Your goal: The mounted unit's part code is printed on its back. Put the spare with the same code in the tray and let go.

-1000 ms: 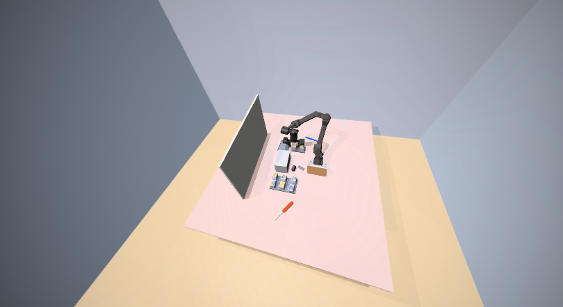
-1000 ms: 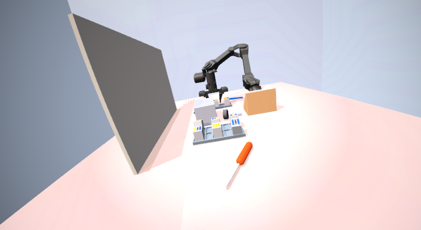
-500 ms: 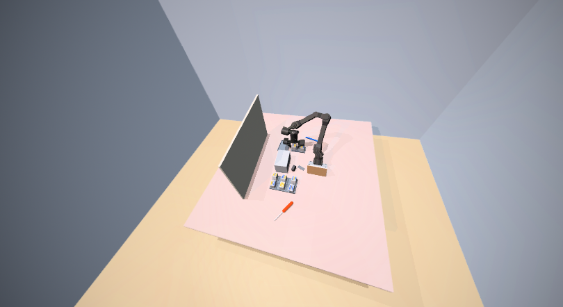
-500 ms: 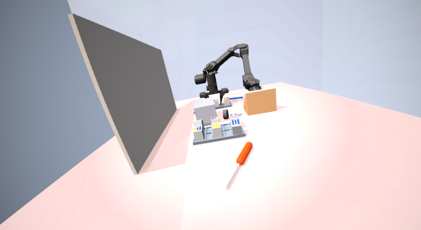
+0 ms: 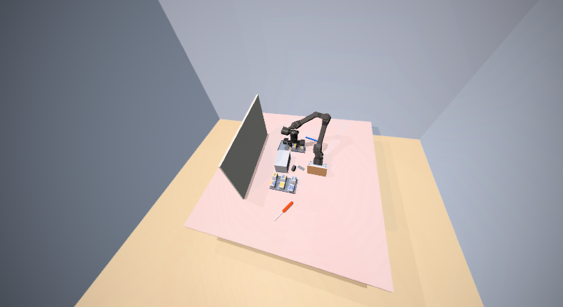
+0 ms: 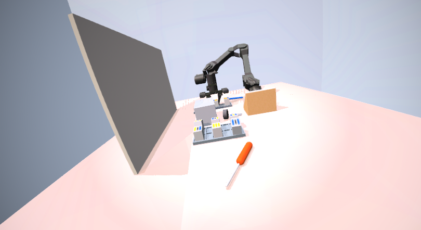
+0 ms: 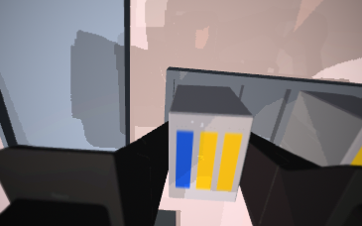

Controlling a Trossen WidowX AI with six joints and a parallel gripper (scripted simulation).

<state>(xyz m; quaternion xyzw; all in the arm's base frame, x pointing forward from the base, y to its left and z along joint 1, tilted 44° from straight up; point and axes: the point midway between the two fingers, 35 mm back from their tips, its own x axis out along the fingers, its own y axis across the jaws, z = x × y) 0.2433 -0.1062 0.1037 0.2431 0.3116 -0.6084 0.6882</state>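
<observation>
The rack is 40 mm behind my gripper tip, 10 mm to the right of it and 10 mm below it. Round my gripper tip: grey mounted unit (40 mm ahead, 200 mm to the left, 30 mm above); then grey tray (100 mm ahead, 10 mm to the right, 10 mm below); then grey spare block (20 mm above).
</observation>
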